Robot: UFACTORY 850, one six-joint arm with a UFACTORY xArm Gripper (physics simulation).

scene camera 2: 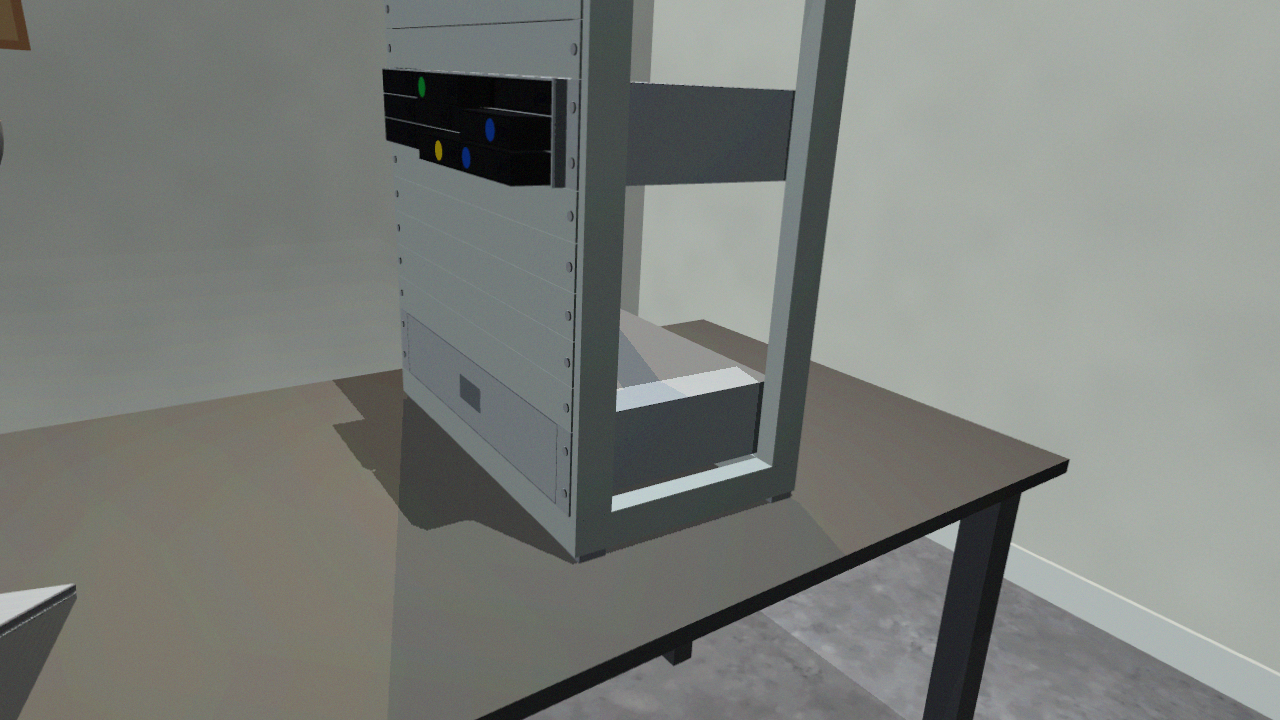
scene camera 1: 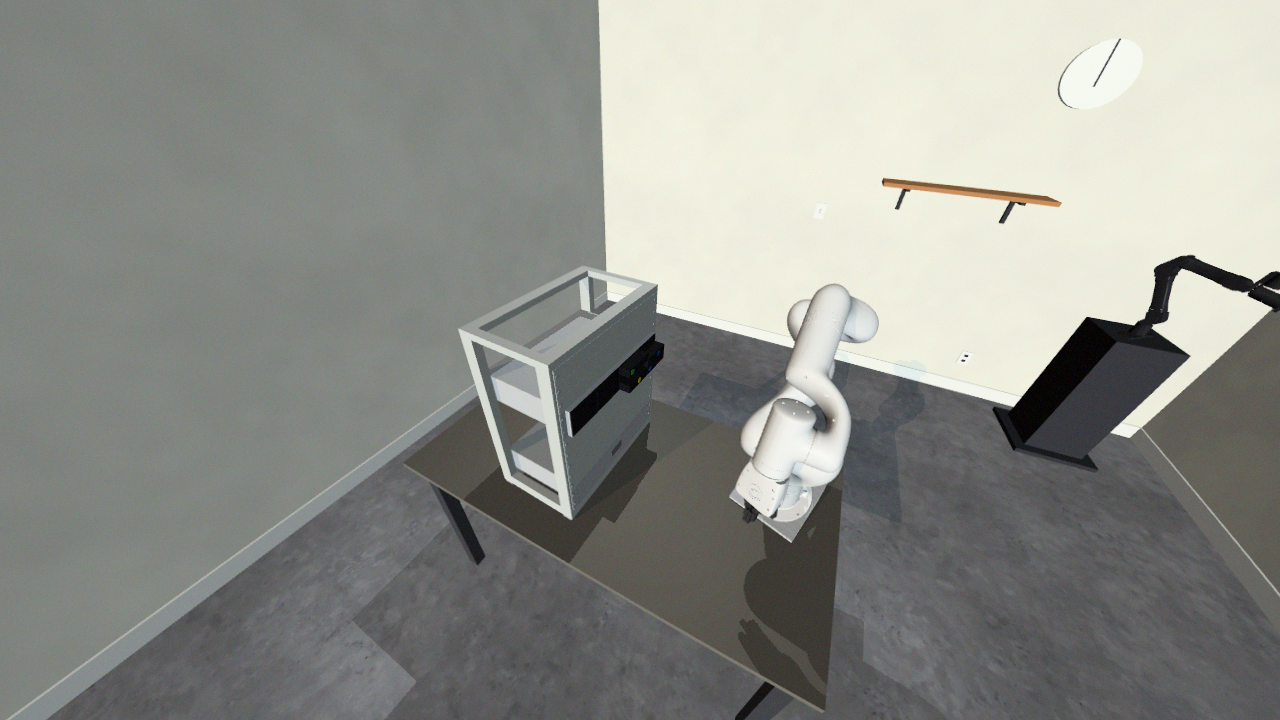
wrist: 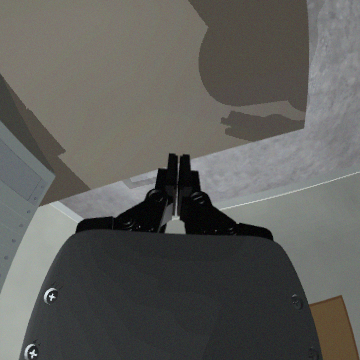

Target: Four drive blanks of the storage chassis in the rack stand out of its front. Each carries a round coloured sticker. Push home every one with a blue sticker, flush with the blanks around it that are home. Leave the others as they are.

Scene:
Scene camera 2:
rack: 509,190
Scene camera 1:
my gripper: 748,518
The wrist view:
my gripper: 177,168

